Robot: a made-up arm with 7 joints.
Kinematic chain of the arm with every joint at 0, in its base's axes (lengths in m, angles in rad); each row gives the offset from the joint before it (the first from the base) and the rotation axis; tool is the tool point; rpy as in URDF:
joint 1: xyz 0 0 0 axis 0.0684 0.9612 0.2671
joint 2: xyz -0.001 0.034 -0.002 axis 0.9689 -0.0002 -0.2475
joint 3: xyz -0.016 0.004 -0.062 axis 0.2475 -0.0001 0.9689
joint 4: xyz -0.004 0 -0.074 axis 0.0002 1 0
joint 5: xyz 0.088 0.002 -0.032 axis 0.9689 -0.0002 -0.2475
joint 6: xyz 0.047 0 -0.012 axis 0.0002 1 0
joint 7: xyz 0.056 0 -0.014 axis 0.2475 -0.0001 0.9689
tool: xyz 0 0 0 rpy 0 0.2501 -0.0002
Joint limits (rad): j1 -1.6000..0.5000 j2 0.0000..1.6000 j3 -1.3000..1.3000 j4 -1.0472..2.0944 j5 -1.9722..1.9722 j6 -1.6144..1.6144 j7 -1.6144..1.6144
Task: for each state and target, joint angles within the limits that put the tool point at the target. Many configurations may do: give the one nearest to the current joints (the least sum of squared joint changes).
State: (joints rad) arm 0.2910 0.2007 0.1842 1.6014 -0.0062 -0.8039 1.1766
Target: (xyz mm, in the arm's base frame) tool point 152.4 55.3 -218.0
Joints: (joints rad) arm -0.1967 0.0896 0.0520 0.7299 0.0330 -1.2773 1.1766
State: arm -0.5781 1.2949 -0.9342 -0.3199 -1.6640 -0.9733 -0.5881
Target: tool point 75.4 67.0 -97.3
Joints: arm -0.0349 1.6000 -1.2025 -0.8237 -1.3896 -1.5586 -0.5881
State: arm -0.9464 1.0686 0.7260 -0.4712 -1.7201 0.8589 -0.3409
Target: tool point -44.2 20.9 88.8
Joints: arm -1.5922 1.5888 1.3000 -1.0472 -1.9722 1.1831 -0.3409
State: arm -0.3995 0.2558 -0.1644 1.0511 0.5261 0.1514 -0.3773
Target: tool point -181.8 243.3 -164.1
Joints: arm 0.2328 0.6585 -0.1858 1.8698 0.4967 0.5181 -0.3773
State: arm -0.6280 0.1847 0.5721 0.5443 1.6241 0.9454 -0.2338
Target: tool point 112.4 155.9 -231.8
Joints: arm -0.2768 0.0000 0.5750 0.5615 1.6319 1.1558 -0.2338
